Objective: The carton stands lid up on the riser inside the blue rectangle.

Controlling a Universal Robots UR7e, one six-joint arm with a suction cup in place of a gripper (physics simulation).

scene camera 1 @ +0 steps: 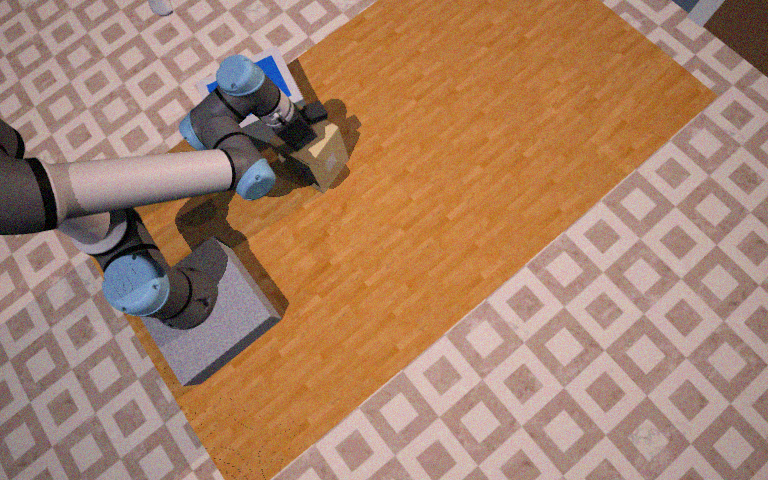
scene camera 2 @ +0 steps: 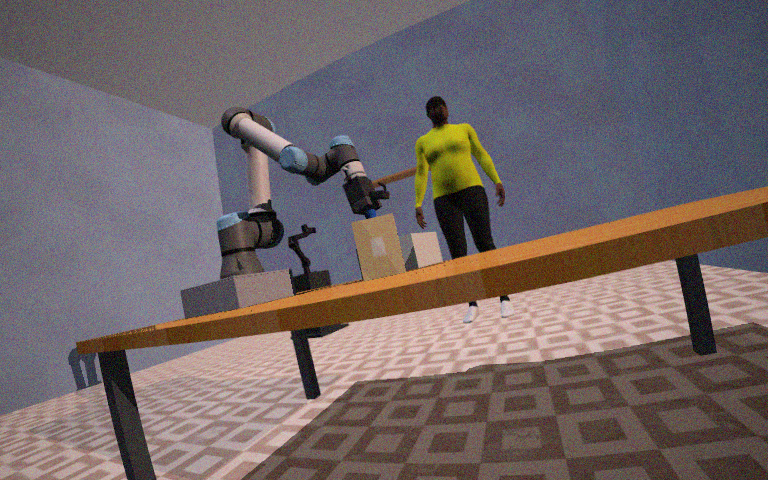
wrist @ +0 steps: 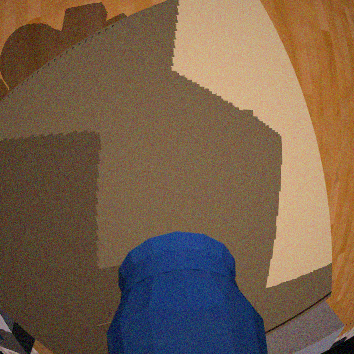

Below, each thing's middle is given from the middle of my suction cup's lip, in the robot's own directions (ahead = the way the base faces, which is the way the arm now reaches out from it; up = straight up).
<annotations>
The tan carton (scene camera 1: 318, 163) lies 1 cm to the left of my suction cup and 10 cm below it. From my suction cup the other things lie so: grey riser (scene camera 2: 418, 250) (7 cm behind, 25 cm to the left, 13 cm below).
</annotations>
